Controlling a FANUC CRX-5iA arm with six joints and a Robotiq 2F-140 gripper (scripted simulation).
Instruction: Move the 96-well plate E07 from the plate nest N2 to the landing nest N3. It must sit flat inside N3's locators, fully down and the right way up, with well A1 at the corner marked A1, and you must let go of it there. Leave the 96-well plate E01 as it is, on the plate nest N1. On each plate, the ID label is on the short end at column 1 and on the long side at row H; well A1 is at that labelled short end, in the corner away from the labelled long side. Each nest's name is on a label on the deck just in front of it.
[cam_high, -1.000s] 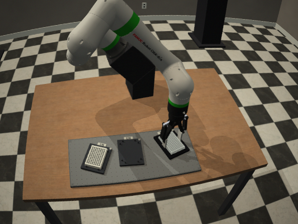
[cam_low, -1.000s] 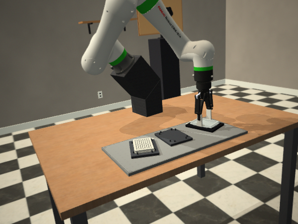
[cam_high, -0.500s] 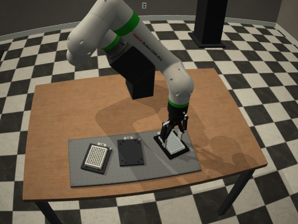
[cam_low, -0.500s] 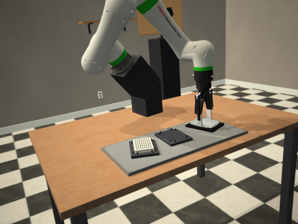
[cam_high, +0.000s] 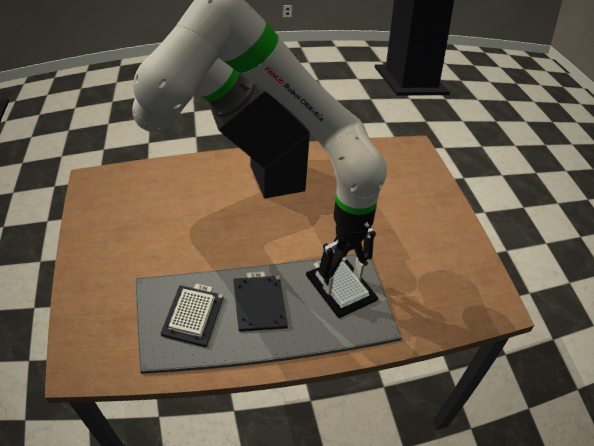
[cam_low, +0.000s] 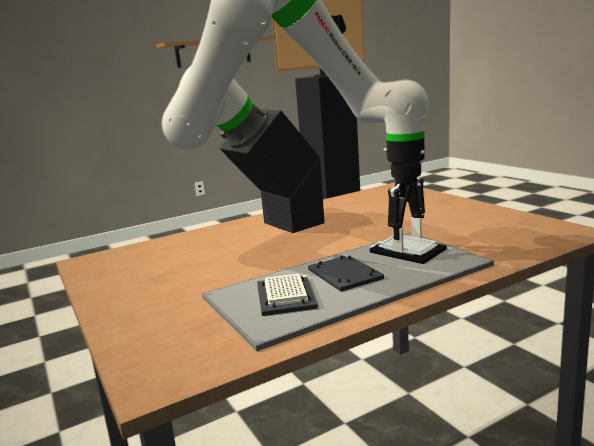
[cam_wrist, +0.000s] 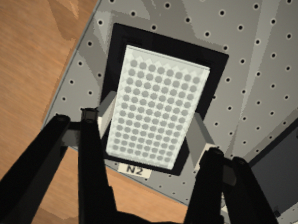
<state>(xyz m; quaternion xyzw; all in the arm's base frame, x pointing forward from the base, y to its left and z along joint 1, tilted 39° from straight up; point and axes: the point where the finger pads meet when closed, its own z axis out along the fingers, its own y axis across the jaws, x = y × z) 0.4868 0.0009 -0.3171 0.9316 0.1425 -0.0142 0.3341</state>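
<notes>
The plate nest N2 lies 4 cm below my hand. The rest, counted from my hand: landing nest N3: 1 cm ahead, 22 cm to the right, 4 cm below; then N2 label: 9 cm behind, 3 cm to the right, 4 cm below; then plate: 2 cm below.
</notes>
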